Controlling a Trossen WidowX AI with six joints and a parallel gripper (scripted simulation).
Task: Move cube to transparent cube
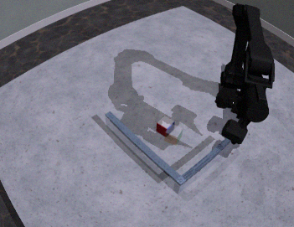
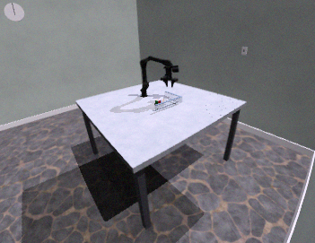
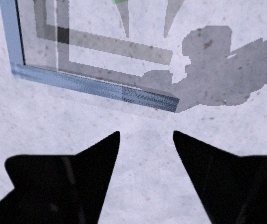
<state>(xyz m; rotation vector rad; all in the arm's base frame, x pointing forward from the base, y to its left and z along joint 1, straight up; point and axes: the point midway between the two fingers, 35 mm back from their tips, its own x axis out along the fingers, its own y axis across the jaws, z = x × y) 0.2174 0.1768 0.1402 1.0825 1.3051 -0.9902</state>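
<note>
Right now the transparent cube is 170 mm to the right of my hand, 120 mm below it and 80 mm ahead of it. The rest, counted from my hand: bar 190 mm ahead, 180 mm to the right, 100 mm below.
</note>
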